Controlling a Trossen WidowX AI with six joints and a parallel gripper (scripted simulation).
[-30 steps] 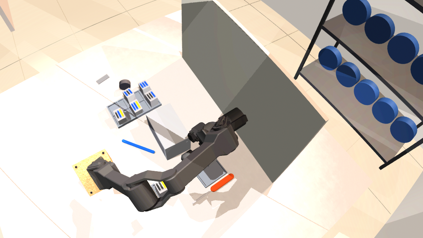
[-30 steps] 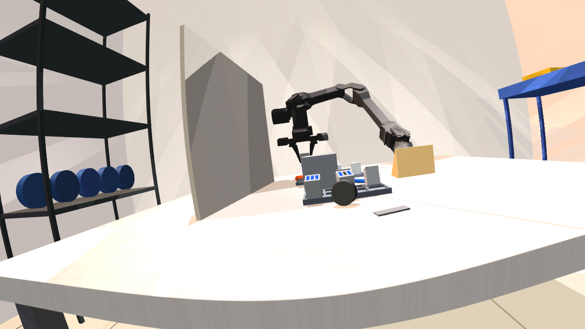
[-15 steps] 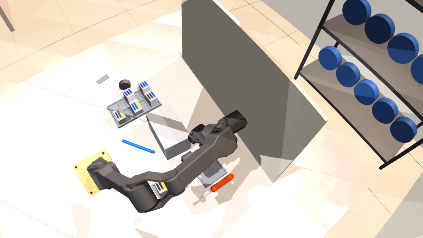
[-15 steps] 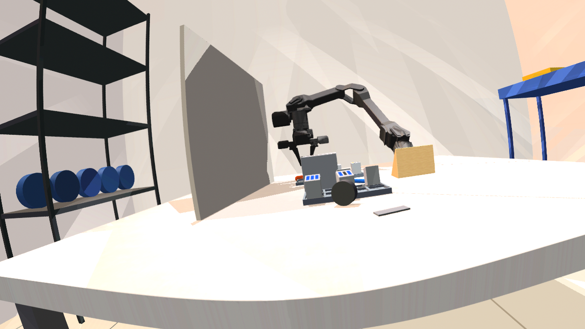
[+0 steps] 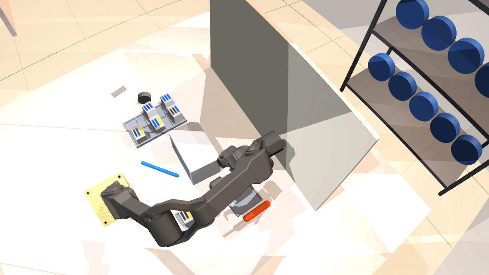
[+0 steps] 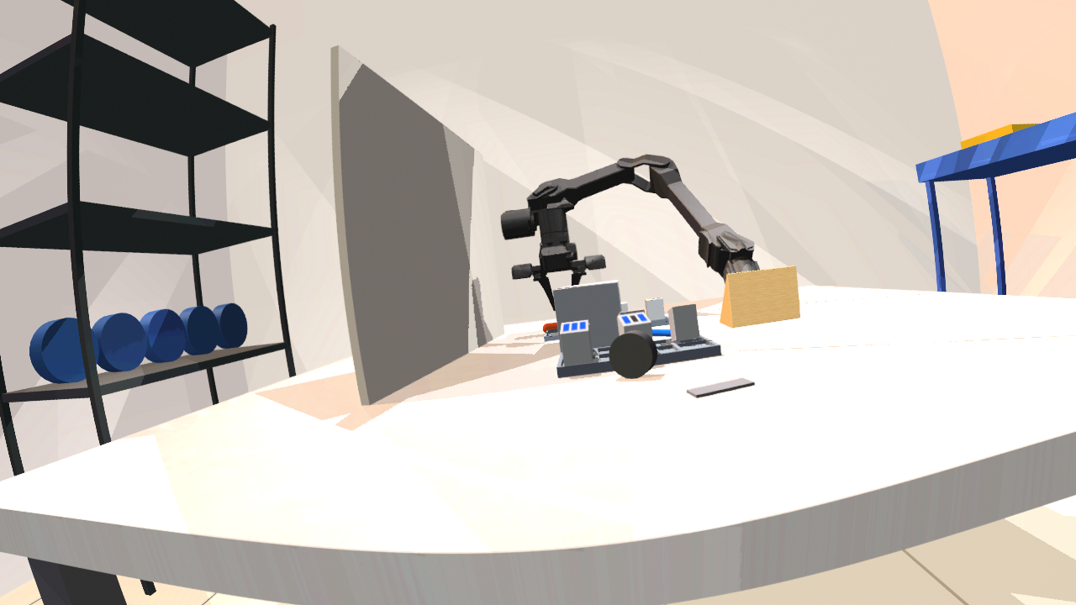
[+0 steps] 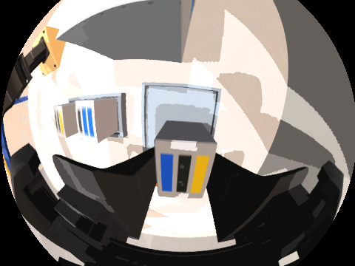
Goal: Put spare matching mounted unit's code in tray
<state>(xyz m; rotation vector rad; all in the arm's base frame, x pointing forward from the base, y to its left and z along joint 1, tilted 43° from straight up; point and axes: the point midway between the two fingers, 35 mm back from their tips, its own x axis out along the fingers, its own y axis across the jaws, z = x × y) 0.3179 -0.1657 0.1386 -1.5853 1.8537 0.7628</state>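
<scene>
My gripper tip is 1 cm past the shallow tray and 5 cm above it. Also, from my gripper tip: blue stick 15 cm behind, 22 cm to the left, 5 cm below; then grey box 3 cm behind, 19 cm to the left; then grey spare 2 cm above.
</scene>
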